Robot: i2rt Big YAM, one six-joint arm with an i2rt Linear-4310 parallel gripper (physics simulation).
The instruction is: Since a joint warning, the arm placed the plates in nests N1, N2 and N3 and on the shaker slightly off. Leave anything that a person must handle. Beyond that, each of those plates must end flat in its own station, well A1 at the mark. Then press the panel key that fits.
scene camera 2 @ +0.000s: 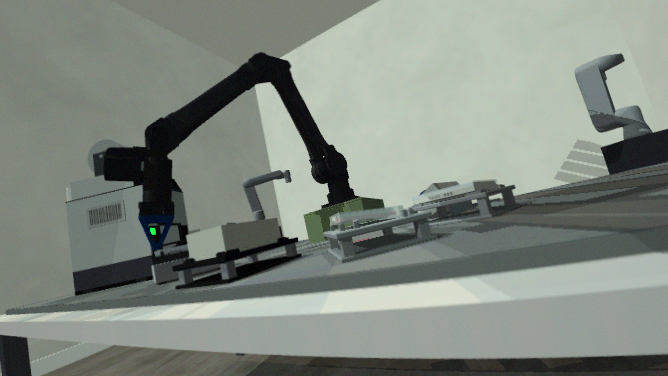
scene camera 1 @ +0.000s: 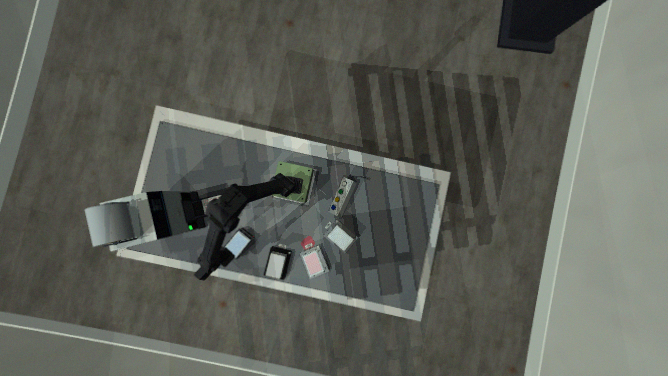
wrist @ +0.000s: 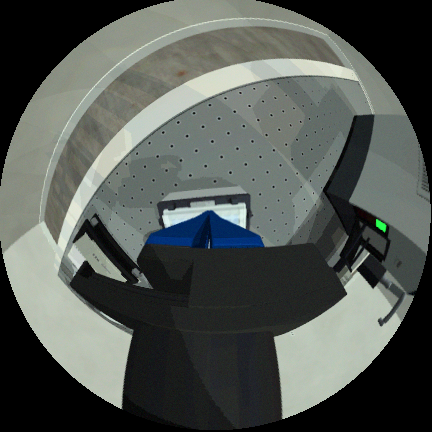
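Note:
My gripper (scene camera 2: 156, 247) (wrist: 209, 216) is shut and empty, pointing down. Its blue fingertips are low at the blue-welled plate (scene camera 1: 237, 244) (wrist: 172, 216), which lies in a black-framed station; contact cannot be told. The fingers hide part of that plate in the wrist view. A tall pale plate (scene camera 1: 276, 265) (scene camera 2: 232, 239) (wrist: 100, 257) is in a black nest. A pink plate (scene camera 1: 314, 262) (scene camera 2: 367, 216) rests on a grey nest, and a white plate (scene camera 1: 341, 236) stands to its right in the overhead view. The key panel (scene camera 1: 342, 196) has white, green, yellow and blue keys. Well marks are unreadable.
A large instrument (scene camera 1: 175, 215) (scene camera 2: 107, 225) (wrist: 390, 175) with a green light stands beside the arm's reach. The arm's base is on a green block (scene camera 1: 282, 172) (scene camera 2: 315, 227). A red disc (scene camera 1: 307, 241) lies behind the pink plate. The table (scene camera 1: 300, 145) has a pale border.

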